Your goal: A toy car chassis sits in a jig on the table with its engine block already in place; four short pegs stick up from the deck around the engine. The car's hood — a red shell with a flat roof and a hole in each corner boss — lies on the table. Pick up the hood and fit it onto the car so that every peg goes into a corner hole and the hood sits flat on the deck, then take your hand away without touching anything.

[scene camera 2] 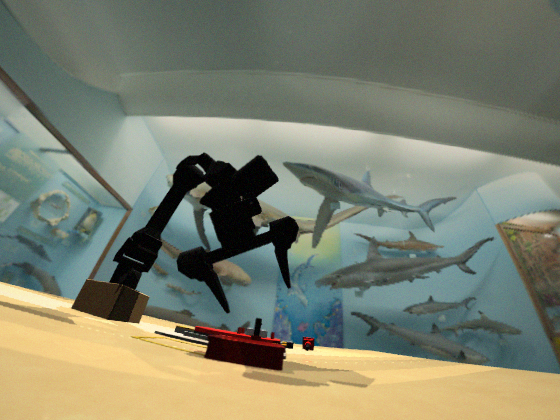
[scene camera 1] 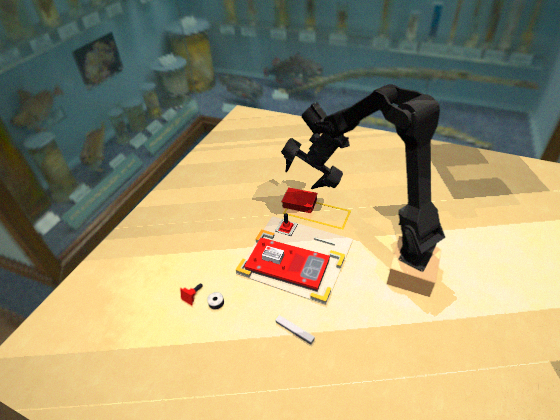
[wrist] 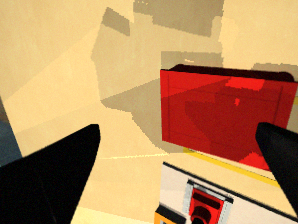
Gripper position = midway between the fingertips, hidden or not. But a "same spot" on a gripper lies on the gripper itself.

My gripper shows in scene camera 2, in scene camera 1 and in the wrist view (176,130). The same spot on my gripper: (scene camera 1: 321,182) is (scene camera 2: 216,273).
